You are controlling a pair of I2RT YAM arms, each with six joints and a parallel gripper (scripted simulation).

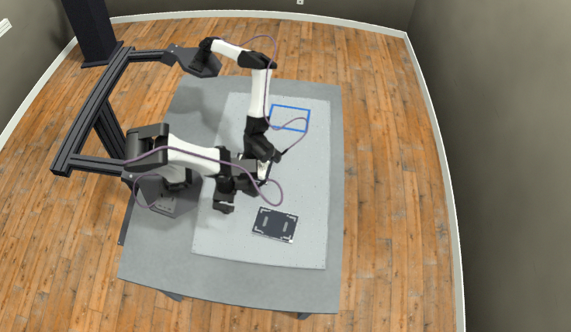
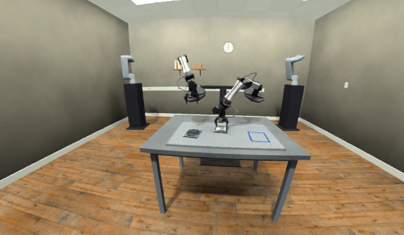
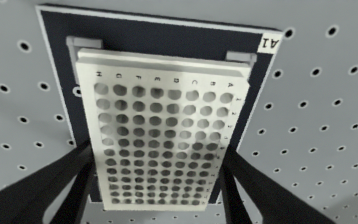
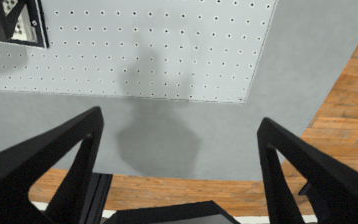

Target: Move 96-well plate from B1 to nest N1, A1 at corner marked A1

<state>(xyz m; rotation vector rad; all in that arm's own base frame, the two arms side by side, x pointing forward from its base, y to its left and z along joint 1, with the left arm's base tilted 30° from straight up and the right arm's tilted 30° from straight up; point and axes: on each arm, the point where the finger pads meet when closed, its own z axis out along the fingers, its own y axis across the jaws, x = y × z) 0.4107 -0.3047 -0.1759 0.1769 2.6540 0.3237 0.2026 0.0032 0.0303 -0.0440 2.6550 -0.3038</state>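
Now: the white 96-well plate right at my left hand. Also, from my left hand: dark nest 2 cm below; then A1 label 6 cm ahead, 7 cm to the right, 1 cm below.
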